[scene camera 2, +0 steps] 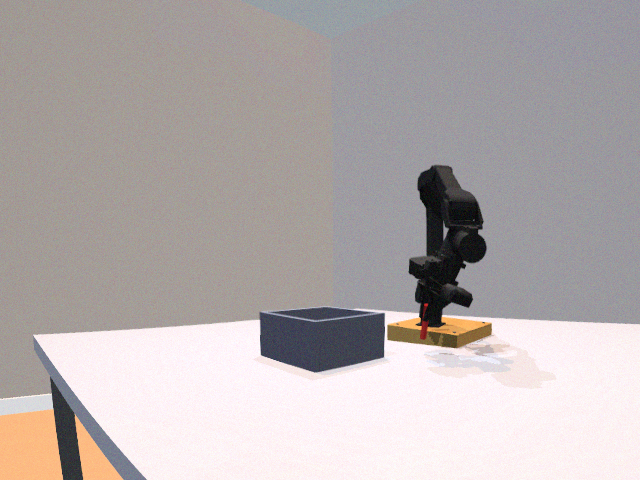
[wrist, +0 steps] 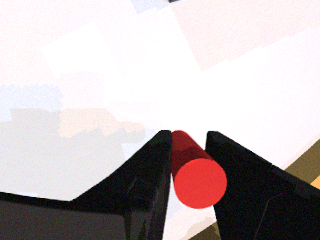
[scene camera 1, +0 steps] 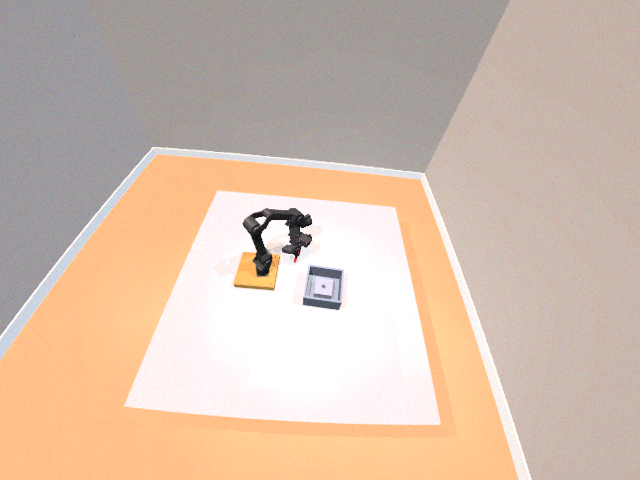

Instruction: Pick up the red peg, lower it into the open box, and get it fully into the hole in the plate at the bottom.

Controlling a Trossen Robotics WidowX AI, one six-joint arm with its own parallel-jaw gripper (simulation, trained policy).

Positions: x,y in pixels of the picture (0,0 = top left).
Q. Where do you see a red peg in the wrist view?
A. At 198,180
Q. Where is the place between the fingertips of my gripper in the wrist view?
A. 188,141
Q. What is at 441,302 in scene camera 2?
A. My gripper.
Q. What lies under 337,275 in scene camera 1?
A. A grey box.
